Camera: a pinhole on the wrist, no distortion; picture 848 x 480 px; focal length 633.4 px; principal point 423.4 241.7 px. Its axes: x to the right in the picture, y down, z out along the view. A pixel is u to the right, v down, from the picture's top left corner.
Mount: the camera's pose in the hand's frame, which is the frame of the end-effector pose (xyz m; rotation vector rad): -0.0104 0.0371 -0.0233 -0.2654 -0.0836 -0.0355
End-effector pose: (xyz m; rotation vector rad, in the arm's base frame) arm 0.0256 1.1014 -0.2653 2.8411 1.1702 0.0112
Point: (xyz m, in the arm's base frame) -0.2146 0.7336 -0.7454
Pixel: outside the picture
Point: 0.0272 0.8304 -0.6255
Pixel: 218.4 264.2
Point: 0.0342 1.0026 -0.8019
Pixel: 431.3 72.8
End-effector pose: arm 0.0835 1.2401 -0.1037 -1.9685 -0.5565 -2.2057
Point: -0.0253 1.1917 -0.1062
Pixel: behind the camera
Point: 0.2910 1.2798 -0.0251
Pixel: 660.6 106.3
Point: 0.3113 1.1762 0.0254
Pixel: 720.9 413.1
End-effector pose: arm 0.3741 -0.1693 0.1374 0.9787 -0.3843 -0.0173
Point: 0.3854 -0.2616 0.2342
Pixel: 821.6 15.1
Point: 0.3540 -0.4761 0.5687
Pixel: 705.6 265.3
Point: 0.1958 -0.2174 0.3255
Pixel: 234.0 378.9
